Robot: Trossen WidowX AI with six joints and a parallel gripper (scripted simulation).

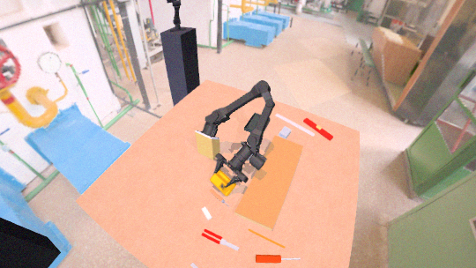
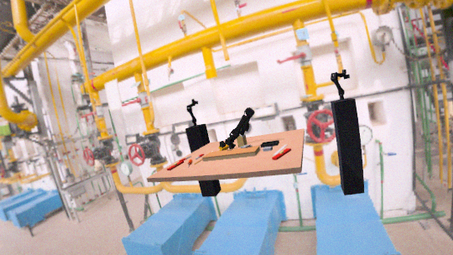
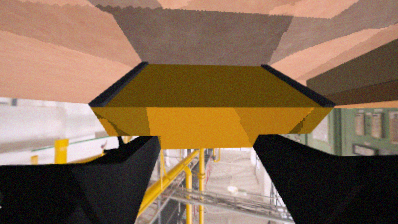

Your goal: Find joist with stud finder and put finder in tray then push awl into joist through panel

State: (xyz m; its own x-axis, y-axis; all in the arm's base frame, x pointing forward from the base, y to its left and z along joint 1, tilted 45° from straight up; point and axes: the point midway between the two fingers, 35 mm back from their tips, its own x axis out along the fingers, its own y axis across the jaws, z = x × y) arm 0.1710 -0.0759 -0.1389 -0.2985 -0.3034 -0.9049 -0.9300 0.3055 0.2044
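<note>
Right now the yellow stud finder is 10 mm below my gripper tip and 10 mm ahead of it. The rest, counted from my gripper tip: white block 150 mm to the right, 60 mm below, 10 mm ahead; then awl 60 mm to the right, 60 mm below, 40 mm ahead; then pencil 290 mm ahead, 140 mm to the right, 60 mm below.
</note>
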